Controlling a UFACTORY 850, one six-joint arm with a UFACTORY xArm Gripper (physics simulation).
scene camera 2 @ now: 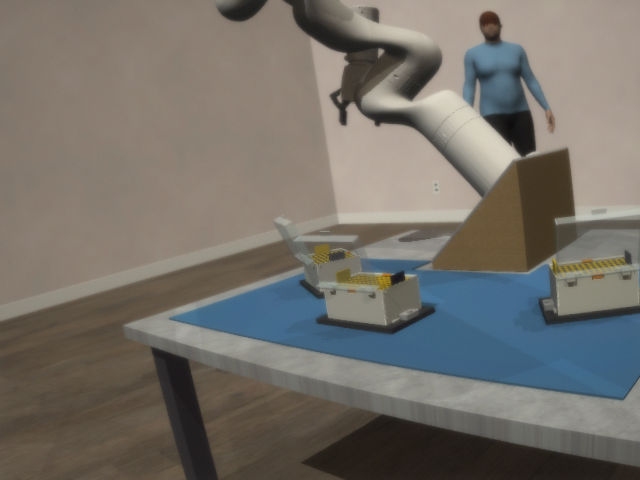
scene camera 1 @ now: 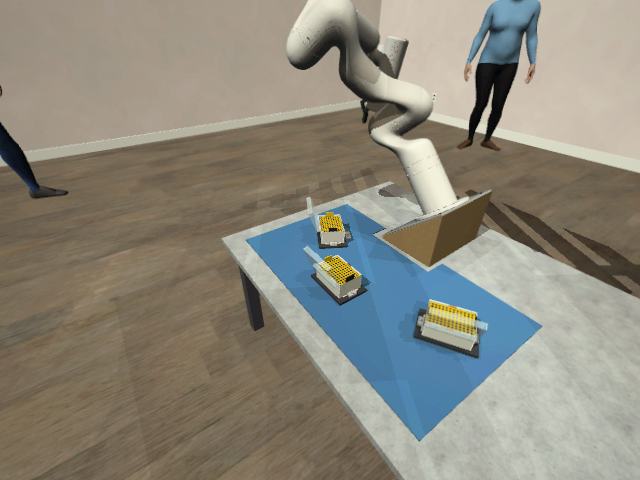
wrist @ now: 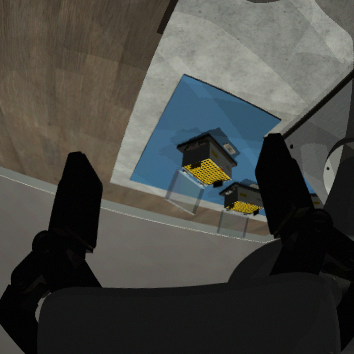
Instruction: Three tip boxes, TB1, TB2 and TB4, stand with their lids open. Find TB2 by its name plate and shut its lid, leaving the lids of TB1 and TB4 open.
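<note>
Three white tip boxes with yellow racks stand on dark bases with clear lids raised: a back box (scene camera 1: 331, 237) (scene camera 2: 338, 271), a middle box (scene camera 1: 343, 285) (scene camera 2: 355, 307) and a right box (scene camera 1: 448, 336) (scene camera 2: 594, 295). Their name plates are too small to read, so I cannot tell which is TB2. In the wrist view, a nearer box (wrist: 199, 153) and a farther box (wrist: 241, 195) show between the fingers, far off, with lids raised. My gripper (scene camera 2: 360, 122) (wrist: 175, 159) is open and empty, high and well away from the boxes, behind the arm in the scene views.
The boxes stand on a blue mat (scene camera 1: 382, 330) (scene camera 2: 491, 335) (wrist: 200, 107) on a grey table (scene camera 1: 558, 361) (scene camera 2: 413, 408) (wrist: 200, 45). The arm rises from a wooden wedge mount (scene camera 1: 454, 232) (scene camera 2: 547, 211) at the mat's back edge. A person in blue (scene camera 1: 506, 41) (scene camera 2: 501, 77) stands behind.
</note>
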